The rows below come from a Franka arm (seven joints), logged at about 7 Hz.
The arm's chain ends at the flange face. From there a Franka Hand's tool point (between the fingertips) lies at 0.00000 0.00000 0.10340 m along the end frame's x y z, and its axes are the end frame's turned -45 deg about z.
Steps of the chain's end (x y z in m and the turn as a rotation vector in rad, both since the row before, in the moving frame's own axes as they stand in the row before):
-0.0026, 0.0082, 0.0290, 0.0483, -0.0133, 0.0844
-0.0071, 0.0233, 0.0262, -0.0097, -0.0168, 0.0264
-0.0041, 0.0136, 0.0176, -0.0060, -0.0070, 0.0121
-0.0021, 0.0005, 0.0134, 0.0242, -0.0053, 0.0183
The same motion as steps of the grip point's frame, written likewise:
-0.0049, -0.0004, 0.0289, 0.0436, 0.0247, 0.0844
-0.0234, 0.0109, 0.0262, 0.0050, -0.0187, 0.0264
-0.0135, 0.0066, 0.0176, 0.0007, -0.0092, 0.0121
-0.0004, -0.0033, 0.0134, 0.0209, 0.0134, 0.0183

